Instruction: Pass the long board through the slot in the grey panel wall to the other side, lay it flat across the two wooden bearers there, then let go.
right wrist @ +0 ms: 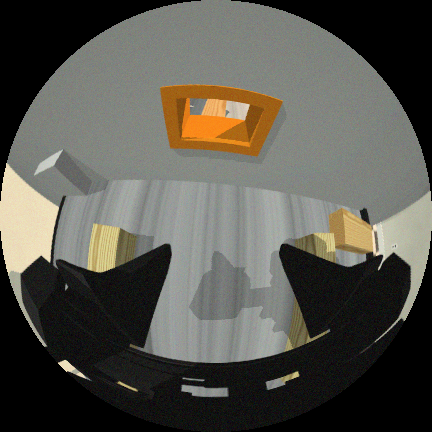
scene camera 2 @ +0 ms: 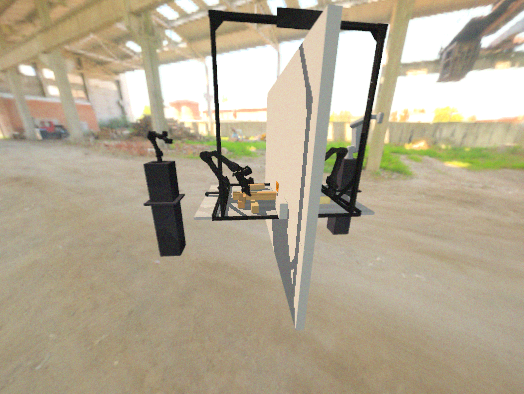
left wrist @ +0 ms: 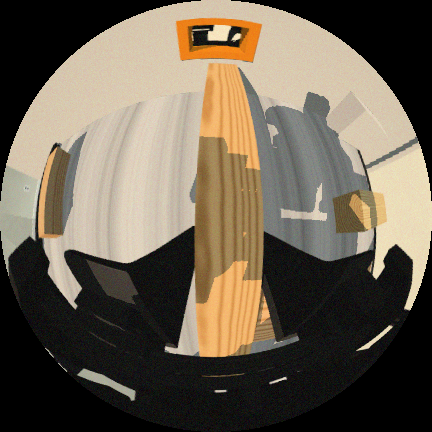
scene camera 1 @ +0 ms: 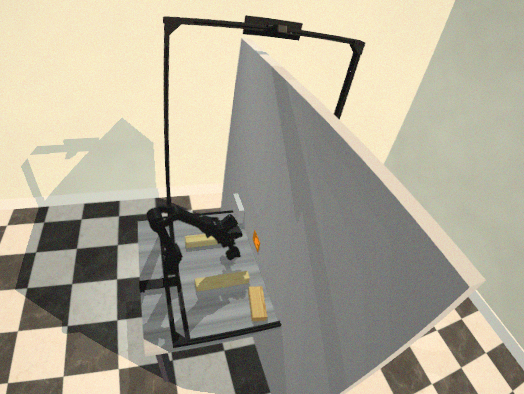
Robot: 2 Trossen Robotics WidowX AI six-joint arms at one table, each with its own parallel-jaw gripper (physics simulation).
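Places are measured from the left arm's base along level axes (x ahead, y left, z up), in centimetres.
Pixels of known places: left gripper, fingertip midpoint: (scene camera 2: 250, 195) (left wrist: 224, 232); right gripper, fingertip midpoint: (right wrist: 227, 250) (left wrist: 206, 42); right arm's base at its link origin: (scene camera 2: 331, 193) (left wrist: 200, 41) (scene camera 1: 170, 269).
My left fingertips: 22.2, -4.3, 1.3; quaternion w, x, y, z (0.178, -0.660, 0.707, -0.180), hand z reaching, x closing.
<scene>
Ahead of a thing's pixels: the offset from my left fingertips to its top centre, as dx, dy, dz. "spot": to the spot under its first point.
The long board {+3.2, -0.1, +2.7} (scene camera 2: 265, 196) (left wrist: 227, 200) points at the orange-rimmed slot {spot: +25.2, -1.6, +4.7} (scene camera 1: 256, 241) (scene camera 2: 277, 186) (left wrist: 184, 42) (right wrist: 170, 117) in the grey panel wall (scene camera 1: 325, 225) (scene camera 2: 287, 125) (left wrist: 125, 60) (right wrist: 300, 65). Its far end appears just below the slot in the left wrist view; part of it shows through the slot in the right wrist view. My left gripper (scene camera 2: 247, 192) (left wrist: 224, 232) is shut on the board, fingers against both sides. My right gripper (scene camera 1: 233, 252) (right wrist: 227, 250) is open and empty above the table beyond the wall, between two wooden bearers {+47.4, -11.4, +1.2} (scene camera 1: 201, 242) {+46.4, +15.0, +1.2} (scene camera 1: 222, 282) (right wrist: 102, 247) (right wrist: 325, 245).
A wooden block {+33.4, +29.7, +0.6} (scene camera 1: 257, 303) (right wrist: 352, 232) lies near the wall on the bearers' side. On the board's side are blocks at the left (left wrist: 56, 195) and right (left wrist: 345, 215) of the left wrist view. A pale bracket (scene camera 1: 239, 202) (scene camera 2: 283, 211) (right wrist: 72, 172) juts from the wall.
</scene>
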